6 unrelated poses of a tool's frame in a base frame.
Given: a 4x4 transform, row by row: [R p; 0 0 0 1], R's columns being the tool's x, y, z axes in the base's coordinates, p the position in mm. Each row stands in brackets.
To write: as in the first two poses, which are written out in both.
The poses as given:
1: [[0.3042 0.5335 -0.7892 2.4], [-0.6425 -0.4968 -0.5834 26.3], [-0.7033 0.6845 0.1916 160.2], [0 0 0 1]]
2: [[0.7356 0.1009 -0.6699 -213.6], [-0.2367 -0.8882 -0.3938 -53.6], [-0.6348 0.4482 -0.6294 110.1], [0 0 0 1]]
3: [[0.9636 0.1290 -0.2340 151.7], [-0.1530 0.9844 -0.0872 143.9], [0.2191 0.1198 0.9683 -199.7], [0 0 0 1]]
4: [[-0.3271 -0.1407 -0.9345 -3.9], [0.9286 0.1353 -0.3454 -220.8], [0.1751 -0.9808 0.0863 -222.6], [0 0 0 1]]
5: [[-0.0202 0.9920 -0.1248 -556.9], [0.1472 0.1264 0.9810 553.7], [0.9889 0.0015 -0.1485 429.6], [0 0 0 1]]
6: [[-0.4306 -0.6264 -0.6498 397.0], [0.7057 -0.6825 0.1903 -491.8], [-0.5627 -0.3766 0.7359 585.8], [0 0 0 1]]
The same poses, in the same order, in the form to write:
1: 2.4 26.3 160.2 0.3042 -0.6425 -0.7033 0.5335 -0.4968 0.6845
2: -213.6 -53.6 110.1 0.7356 -0.2367 -0.6348 0.1009 -0.8882 0.4482
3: 151.7 143.9 -199.7 0.9636 -0.1530 0.2191 0.1290 0.9844 0.1198
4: -3.9 -220.8 -222.6 -0.3271 0.9286 0.1751 -0.1407 0.1353 -0.9808
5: -556.9 553.7 429.6 -0.0202 0.1472 0.9889 0.9920 0.1264 0.0015
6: 397.0 -491.8 585.8 -0.4306 0.7057 -0.5627 -0.6264 -0.6825 -0.3766
